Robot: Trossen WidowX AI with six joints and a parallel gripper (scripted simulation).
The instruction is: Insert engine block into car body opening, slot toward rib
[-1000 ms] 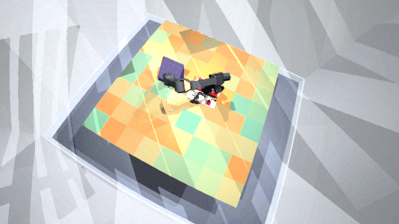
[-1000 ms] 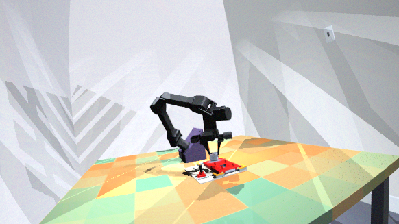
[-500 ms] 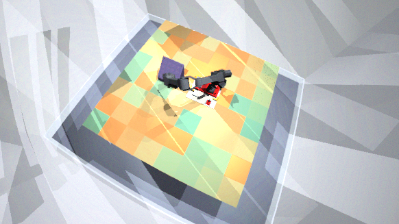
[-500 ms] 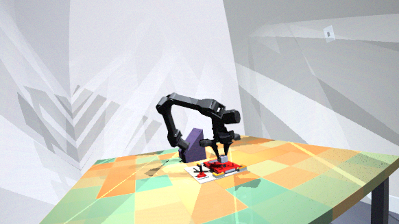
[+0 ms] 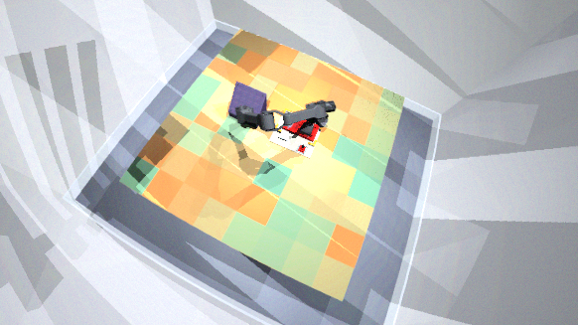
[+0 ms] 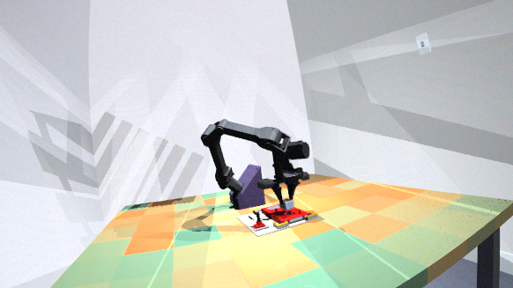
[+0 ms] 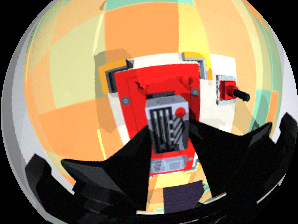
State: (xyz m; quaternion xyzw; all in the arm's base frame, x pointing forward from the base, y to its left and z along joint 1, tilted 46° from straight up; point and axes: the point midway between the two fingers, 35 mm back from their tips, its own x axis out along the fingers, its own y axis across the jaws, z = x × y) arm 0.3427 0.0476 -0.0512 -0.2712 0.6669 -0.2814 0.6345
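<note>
Now: gripper tip 1 cm above the grey engine block.
</note>
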